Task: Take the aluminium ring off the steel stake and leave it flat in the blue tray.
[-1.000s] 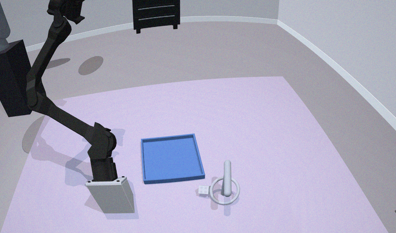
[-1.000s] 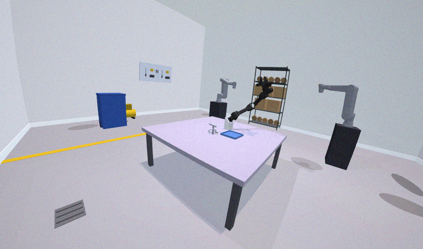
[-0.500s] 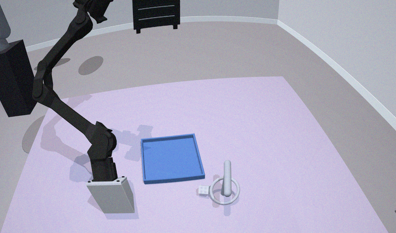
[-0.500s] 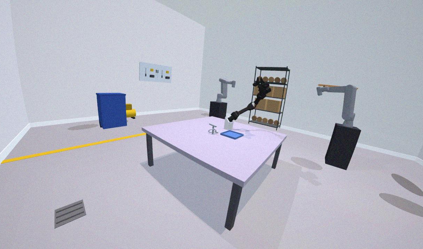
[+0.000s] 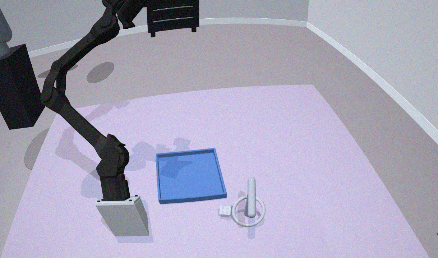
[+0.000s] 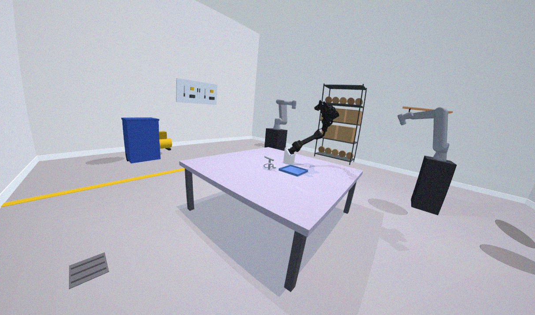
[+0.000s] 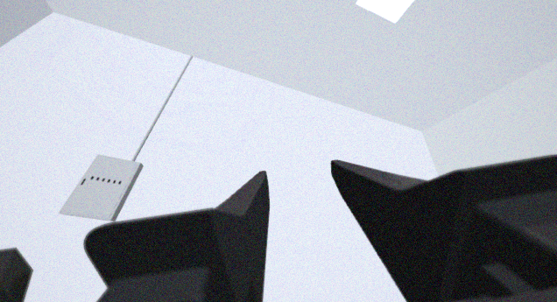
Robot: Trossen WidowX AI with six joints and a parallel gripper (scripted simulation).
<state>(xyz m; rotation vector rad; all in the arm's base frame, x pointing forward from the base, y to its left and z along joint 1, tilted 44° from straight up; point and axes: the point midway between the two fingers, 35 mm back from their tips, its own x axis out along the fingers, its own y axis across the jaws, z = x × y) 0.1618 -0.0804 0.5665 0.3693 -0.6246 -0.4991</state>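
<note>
My gripper tip is 58 cm above the aluminium ring, 33 cm to the left of it and 15 cm short of it. From my gripper tip the other things lie so: blue tray 61 cm below, 16 cm to the right, 2 cm ahead.
</note>
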